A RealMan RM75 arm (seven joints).
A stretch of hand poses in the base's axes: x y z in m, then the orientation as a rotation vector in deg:
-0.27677 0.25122 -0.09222 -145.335 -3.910 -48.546
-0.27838 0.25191 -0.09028 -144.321 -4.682 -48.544
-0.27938 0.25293 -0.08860 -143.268 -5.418 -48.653
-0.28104 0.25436 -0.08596 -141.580 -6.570 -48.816
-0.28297 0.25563 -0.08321 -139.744 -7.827 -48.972
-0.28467 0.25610 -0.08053 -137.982 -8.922 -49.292
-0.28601 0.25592 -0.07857 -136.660 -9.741 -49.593
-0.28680 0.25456 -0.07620 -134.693 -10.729 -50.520
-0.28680 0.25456 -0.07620 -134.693 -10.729 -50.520
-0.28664 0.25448 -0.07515 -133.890 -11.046 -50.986
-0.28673 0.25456 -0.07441 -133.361 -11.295 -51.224
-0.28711 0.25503 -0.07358 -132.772 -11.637 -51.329
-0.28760 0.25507 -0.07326 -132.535 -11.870 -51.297
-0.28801 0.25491 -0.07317 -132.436 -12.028 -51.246
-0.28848 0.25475 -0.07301 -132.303 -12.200 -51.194
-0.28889 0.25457 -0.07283 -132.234 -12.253 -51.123
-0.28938 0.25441 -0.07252 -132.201 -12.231 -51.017
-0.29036 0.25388 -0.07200 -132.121 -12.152 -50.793
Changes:
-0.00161 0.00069 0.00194 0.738 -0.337 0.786
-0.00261 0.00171 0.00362 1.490 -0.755 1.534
-0.00427 0.00314 0.00626 2.695 -1.421 2.721
-0.00620 0.00441 0.00901 3.994 -2.141 4.028
-0.00790 0.00488 0.01169 5.216 -2.942 5.168
-0.00924 0.00470 0.01365 6.110 -3.592 6.009
-0.01003 0.00334 0.01602 7.371 -4.865 6.977
-0.01003 0.00334 0.01602 7.371 -4.865 6.977
-0.00987 0.00326 0.01707 7.884 -5.436 7.290
-0.00996 0.00334 0.01781 8.225 -5.773 7.542
-0.01034 0.00381 0.01864 8.626 -6.048 7.911
-0.01083 0.00385 0.01896 8.778 -6.124 8.145
-0.01124 0.00369 0.01905 8.833 -6.140 8.295
-0.01171 0.00353 0.01921 8.914 -6.166 8.464
-0.01212 0.00335 0.01939 8.978 -6.142 8.539
-0.01261 0.00319 0.01970 9.042 -6.072 8.563
-0.01359 0.00266 0.02022 9.195 -5.919 8.594

